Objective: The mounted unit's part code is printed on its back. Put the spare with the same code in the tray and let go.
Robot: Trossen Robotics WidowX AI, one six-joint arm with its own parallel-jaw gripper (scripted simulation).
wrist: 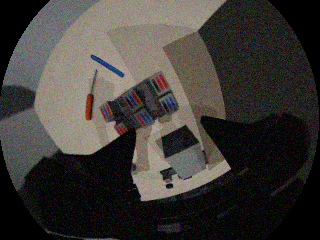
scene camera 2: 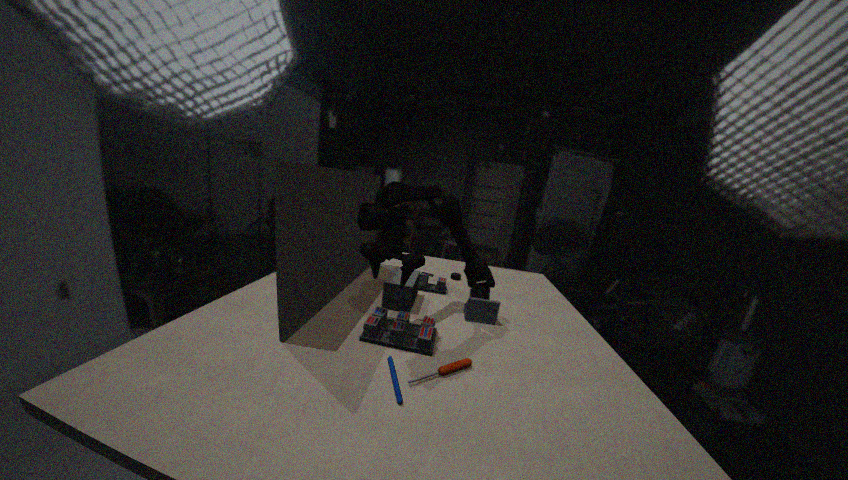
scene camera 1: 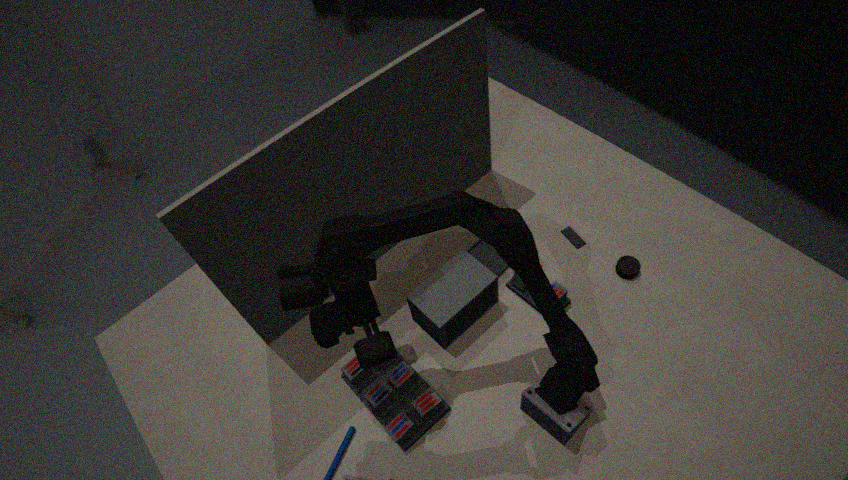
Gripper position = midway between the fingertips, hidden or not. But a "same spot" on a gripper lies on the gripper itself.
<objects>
my gripper: wrist 169, 125; scene camera 2; scene camera 1
same spot on my gripper: (scene camera 1: 328, 321) = (scene camera 2: 385, 245)
same spot on mounted unit: (wrist: 182, 150) = (scene camera 2: 397, 285)
</objects>
